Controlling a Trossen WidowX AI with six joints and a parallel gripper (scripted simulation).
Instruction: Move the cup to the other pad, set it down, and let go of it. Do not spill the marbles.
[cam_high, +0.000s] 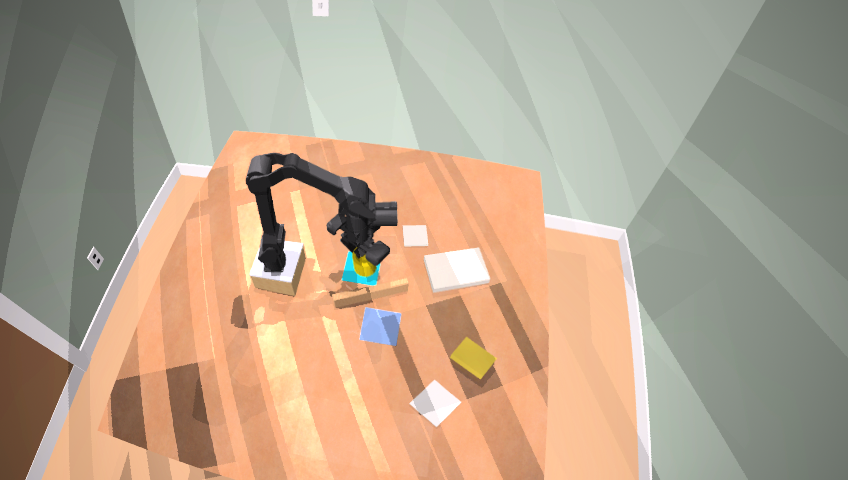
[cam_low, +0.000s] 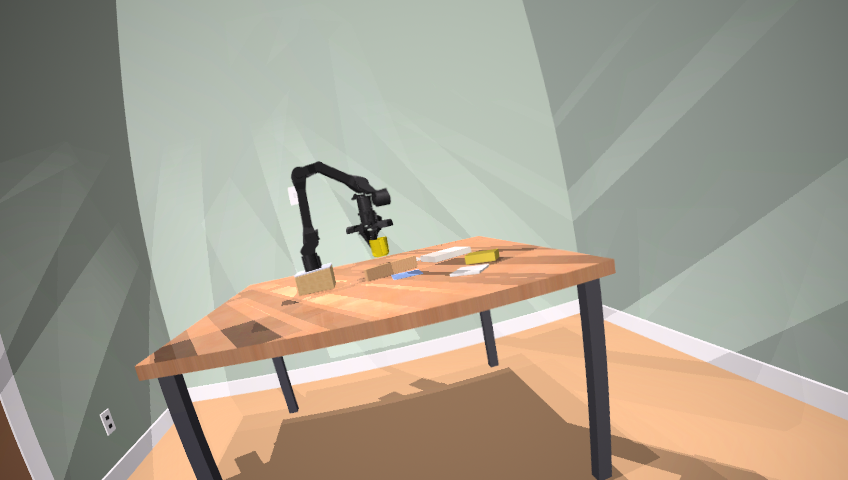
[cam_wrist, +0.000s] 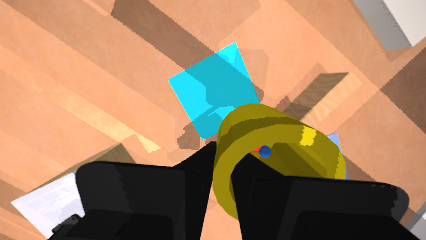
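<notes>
The cyan pad lies 12 cm below my gripper tip, 3 cm to the left of it and 1 cm ahead of it. Round my gripper tip: wooden bar 9 cm below, 7 cm to the right, 4 cm ahead; then small white tile 18 cm ahead, 15 cm to the left, 10 cm below; then yellow cup 2 cm to the right, 2 cm ahead.
</notes>
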